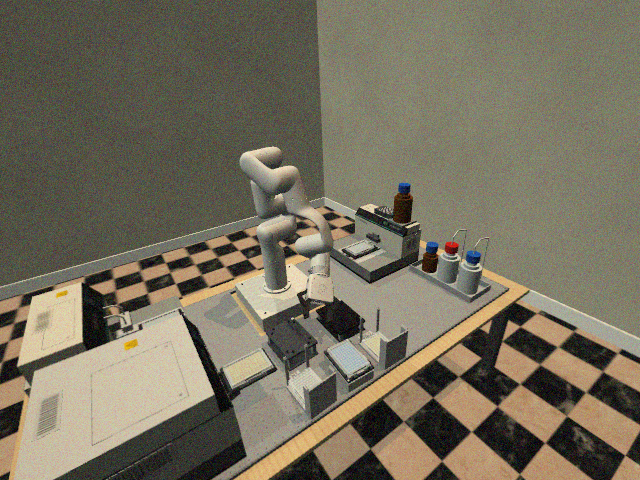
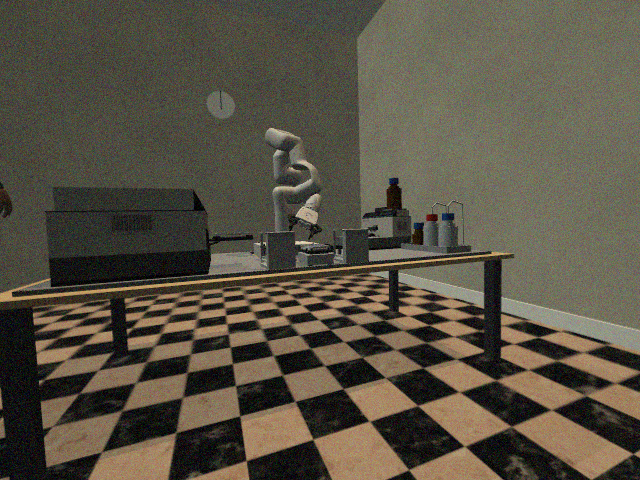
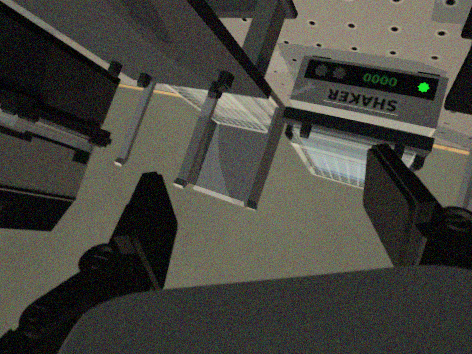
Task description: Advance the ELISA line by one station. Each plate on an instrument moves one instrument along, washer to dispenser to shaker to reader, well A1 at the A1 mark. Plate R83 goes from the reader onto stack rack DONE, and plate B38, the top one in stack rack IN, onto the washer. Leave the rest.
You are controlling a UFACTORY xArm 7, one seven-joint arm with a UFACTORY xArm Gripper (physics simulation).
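Where they show: gripper, between the fingertips: [image 1: 318,320] [image 2: 300,233] [image 3: 265,187]; arm's base, origin of its link: [image 1: 277,285].
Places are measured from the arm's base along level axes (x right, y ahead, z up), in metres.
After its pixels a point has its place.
My gripper [image 1: 319,310] {x 0.087, y 0.347, z 0.061 m} [image 2: 303,229] {x 0.087, y 0.347, z 0.061 m} [image 3: 265,187] {x 0.087, y 0.347, z 0.061 m} is open and empty, tilted above the middle of the bench near the arm's base. A plate with pale blue wells [image 1: 349,358] {x 0.112, y 0.511, z 0.014 m} [image 3: 335,160] {x 0.107, y 0.462, z 0.017 m} sits on the shaker [image 1: 360,383] {x 0.130, y 0.570, z -0.038 m} [image 3: 362,92] {x 0.091, y 0.432, z -0.027 m}. A cream-yellow plate [image 1: 248,368] {x 0.378, y 0.347, z 0.072 m} lies on the carrier beside the large front-left instrument [image 1: 118,392] {x 0.670, y 0.304, z 0.218 m} [image 2: 129,237] {x 0.698, y 0.434, z 0.075 m}. Another plate [image 1: 360,249] {x -0.445, y 0.125, z 0.038 m} sits on the back-right instrument [image 1: 387,240] {x -0.554, y 0.211, z 0.073 m}. One stack rack [image 1: 321,395] {x 0.272, y 0.539, z 0.020 m} [image 2: 280,250] {x 0.270, y 0.540, z 0.011 m} holds clear plates [image 1: 305,381] {x 0.250, y 0.447, z -0.020 m}; the other rack [image 1: 395,348] {x -0.015, y 0.601, z 0.021 m} [image 2: 355,245] {x -0.013, y 0.600, z 0.013 m} holds a pale yellow plate [image 1: 371,342] {x -0.027, y 0.498, z -0.031 m}. Plate and rack labels are unreadable.
Two dark square stands [image 1: 292,338] {x 0.173, y 0.301, z 0.008 m} [image 1: 339,319] {x -0.021, y 0.352, z -0.006 m} stand between the arm's base and the racks. A second box-shaped instrument [image 1: 54,325] {x 0.728, y -0.087, z 0.218 m} is at the far left. An amber bottle [image 1: 403,205] {x -0.575, y 0.274, z 0.271 m} [image 2: 393,195] {x -0.577, y 0.278, z 0.254 m} stands on the back-right instrument. A bottle tray [image 1: 467,296] {x -0.499, y 0.649, z -0.026 m} with tubes is at right.
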